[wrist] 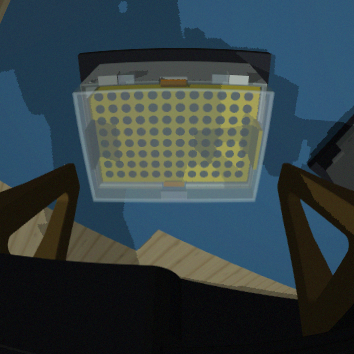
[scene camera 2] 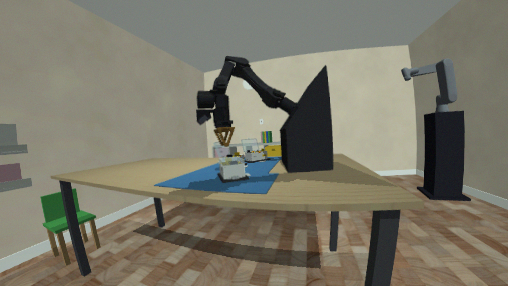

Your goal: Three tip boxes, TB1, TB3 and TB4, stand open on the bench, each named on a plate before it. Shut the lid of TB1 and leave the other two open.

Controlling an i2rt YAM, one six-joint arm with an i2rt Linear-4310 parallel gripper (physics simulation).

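Places are measured from the arm's base along level axes (x ahead, y left, z up), in centimetres.
Where they show: gripper, fingertip midpoint: [wrist: 177, 174] [scene camera 2: 224, 146]; arm's base, link origin: [scene camera 2: 294, 110].
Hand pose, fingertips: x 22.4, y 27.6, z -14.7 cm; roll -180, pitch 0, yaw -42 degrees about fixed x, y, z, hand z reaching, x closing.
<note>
Things, the pixels of their top centre, and the offset from my fingertips. "spot": a spot on its surface instead. Level surfaces: height alone.
- second tip box, top centre: [scene camera 2: 256, 150] dx +8.6, dy -42.8, dz -6.5 cm
- blue mat, surface height: dz -13.1 cm
- wooden table, surface height: dz -13.4 cm
- grey object, surface spot: [wrist: 337, 157] spot: dx +7.9, dy -15.7, dz -12.0 cm
A tip box [scene camera 2: 233, 172] [wrist: 175, 132] with a yellow tip rack stands on the blue mat. Its clear lid [wrist: 145, 193] lies low over the rack, nearly level. It reaches past the box's lower edge in the wrist view, and whether it is fully down cannot be told. No name plate can be read. My gripper [scene camera 2: 225, 144] [wrist: 177, 174] is open and empty above this box, a finger to each side in the wrist view. A second tip box [scene camera 2: 255, 156] stands farther back with its clear lid [scene camera 2: 249, 144] upright. A third box cannot be made out clearly.
The blue mat [scene camera 2: 195, 180] [wrist: 310, 30] lies on the wooden table [scene camera 2: 125, 170]. Part of a dark and grey object [wrist: 337, 157] shows at the wrist view's right edge. The tall black arm stand [scene camera 2: 310, 135] rises right of the mat.
</note>
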